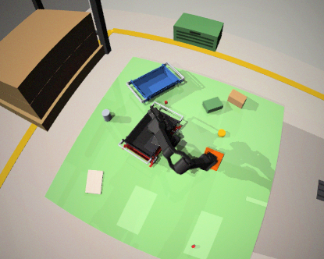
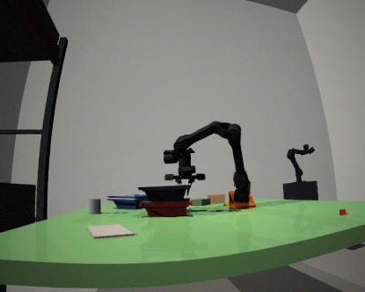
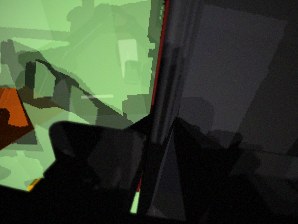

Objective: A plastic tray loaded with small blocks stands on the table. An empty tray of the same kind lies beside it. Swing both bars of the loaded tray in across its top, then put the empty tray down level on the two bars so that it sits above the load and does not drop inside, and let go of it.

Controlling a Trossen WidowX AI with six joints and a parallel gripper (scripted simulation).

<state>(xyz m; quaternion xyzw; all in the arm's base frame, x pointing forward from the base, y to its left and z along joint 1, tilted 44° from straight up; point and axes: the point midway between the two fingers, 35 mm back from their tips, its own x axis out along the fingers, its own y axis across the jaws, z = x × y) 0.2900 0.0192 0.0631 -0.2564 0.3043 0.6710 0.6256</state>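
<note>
Now: gripper tip 8 cm short of the black tray and 3 cm below it. Round my gripper tip: yellow disc 27 cm behind, 27 cm to the right, 7 cm below; grey cylinder 43 cm ahead, 1 cm to the left, 5 cm below; green block 12 cm behind, 43 cm to the right, 6 cm below.
</note>
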